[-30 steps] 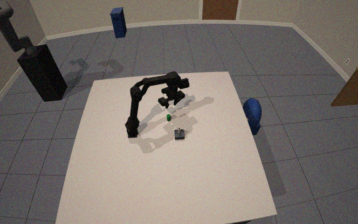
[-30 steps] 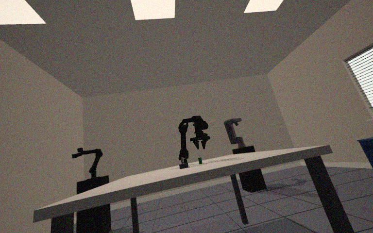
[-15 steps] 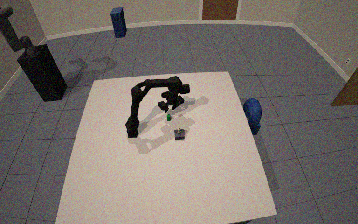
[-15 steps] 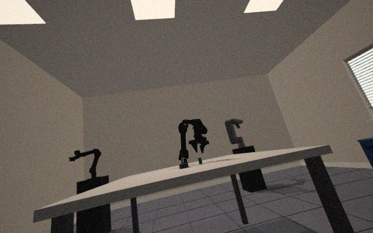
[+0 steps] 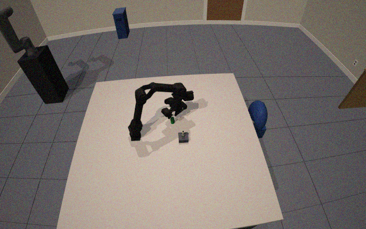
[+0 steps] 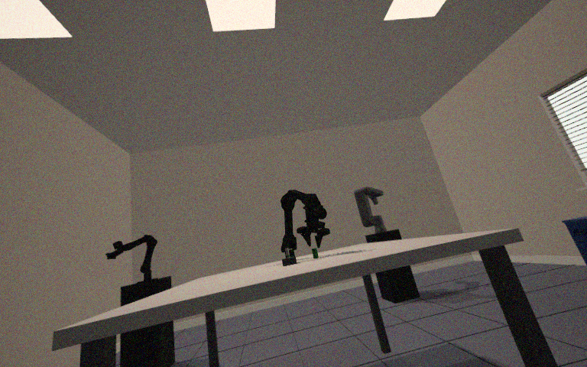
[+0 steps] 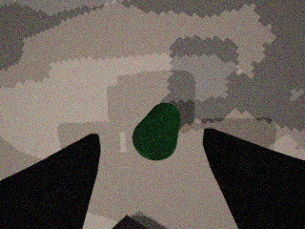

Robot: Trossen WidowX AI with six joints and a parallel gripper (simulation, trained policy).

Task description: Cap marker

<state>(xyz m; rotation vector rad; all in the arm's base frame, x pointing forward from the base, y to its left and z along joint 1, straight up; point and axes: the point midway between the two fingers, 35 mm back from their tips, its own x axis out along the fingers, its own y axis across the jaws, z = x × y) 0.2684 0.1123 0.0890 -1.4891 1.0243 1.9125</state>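
Now: gripper tip 30 mm above the green cap. Round my gripper tip: dark grey holder block: 150 mm to the right, 70 mm ahead, 40 mm below.
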